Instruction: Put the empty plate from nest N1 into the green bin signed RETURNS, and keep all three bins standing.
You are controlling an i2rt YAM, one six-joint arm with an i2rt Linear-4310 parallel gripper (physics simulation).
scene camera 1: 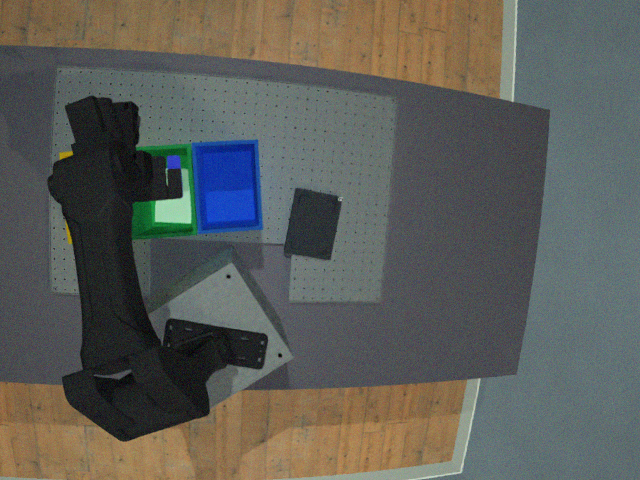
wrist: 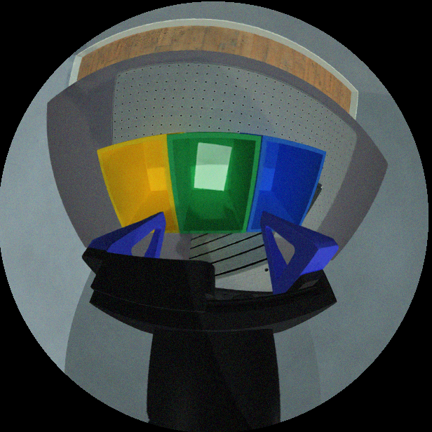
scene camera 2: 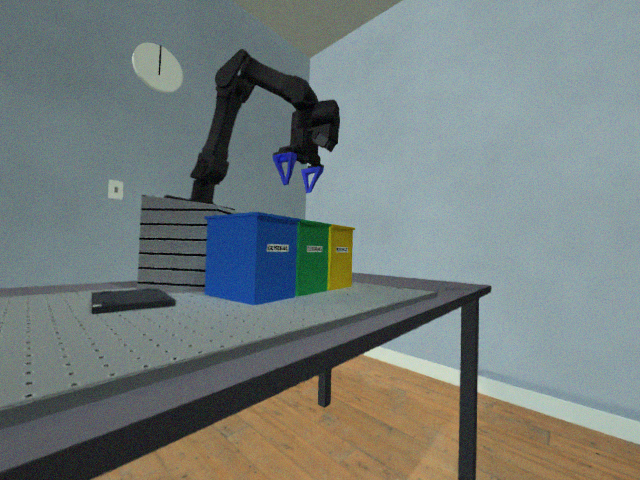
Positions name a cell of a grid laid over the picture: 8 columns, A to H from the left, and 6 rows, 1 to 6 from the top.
Scene:
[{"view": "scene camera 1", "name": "gripper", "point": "B3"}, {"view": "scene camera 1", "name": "blue bin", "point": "C3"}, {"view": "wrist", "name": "gripper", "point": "D4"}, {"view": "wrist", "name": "blue bin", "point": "F3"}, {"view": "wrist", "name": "yellow bin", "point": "C3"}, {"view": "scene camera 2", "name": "gripper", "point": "D3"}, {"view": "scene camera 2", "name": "blue bin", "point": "D4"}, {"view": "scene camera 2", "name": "yellow bin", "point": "E4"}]

